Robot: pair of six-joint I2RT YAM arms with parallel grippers.
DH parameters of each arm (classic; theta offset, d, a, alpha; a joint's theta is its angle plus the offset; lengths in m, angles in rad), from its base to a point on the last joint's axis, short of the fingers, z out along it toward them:
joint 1: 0 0.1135 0.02 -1.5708
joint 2: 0 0 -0.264 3.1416
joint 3: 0.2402 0 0.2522 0
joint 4: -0.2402 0 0.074 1.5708
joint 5: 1.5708 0 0 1.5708
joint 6: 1.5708 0.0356 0 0
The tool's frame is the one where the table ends.
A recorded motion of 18 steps. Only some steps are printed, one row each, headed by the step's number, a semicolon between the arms.
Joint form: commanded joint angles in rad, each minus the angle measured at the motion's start. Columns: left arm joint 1, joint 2, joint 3, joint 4, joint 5, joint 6; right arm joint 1, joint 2, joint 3, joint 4, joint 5, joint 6.
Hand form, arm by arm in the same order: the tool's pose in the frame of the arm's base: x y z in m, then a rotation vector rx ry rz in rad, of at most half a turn. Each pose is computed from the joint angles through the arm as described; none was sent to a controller.
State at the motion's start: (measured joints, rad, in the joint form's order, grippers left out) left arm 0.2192 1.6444 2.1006 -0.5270 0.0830 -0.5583; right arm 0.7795 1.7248 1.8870 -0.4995 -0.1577 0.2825
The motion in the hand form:
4: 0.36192 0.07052 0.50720 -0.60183 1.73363 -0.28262; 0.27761 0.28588 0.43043 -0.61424 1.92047 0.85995
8: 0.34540 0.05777 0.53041 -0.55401 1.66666 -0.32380; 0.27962 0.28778 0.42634 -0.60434 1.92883 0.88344
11: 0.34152 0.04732 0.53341 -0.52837 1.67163 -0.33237; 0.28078 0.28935 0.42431 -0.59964 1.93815 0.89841
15: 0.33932 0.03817 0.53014 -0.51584 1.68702 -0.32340; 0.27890 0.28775 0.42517 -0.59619 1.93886 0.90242
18: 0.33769 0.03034 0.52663 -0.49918 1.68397 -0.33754; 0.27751 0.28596 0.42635 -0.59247 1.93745 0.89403
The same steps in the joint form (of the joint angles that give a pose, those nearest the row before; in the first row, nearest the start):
4: -0.0207 0.1151 0.1167 -0.1865 -0.0201 0.0399; 0.0058 0.0051 -0.0166 0.0086 -0.0080 -0.0003
8: -0.0461 0.0820 0.1533 -0.1755 -0.0105 0.0287; 0.0045 0.0101 -0.0282 0.0253 -0.0209 0.0193
11: -0.0749 0.0686 0.1514 -0.1831 -0.0188 0.0362; 0.0045 0.0162 -0.0280 0.0274 -0.0298 0.0321
15: -0.1029 0.0461 0.1133 -0.1787 -0.0422 0.0471; 0.0049 0.0071 -0.0357 0.0272 -0.0304 0.0366
18: -0.1259 0.0177 0.0565 -0.1417 -0.0476 0.0455; 0.0049 -0.0006 -0.0400 0.0245 -0.0226 0.0343

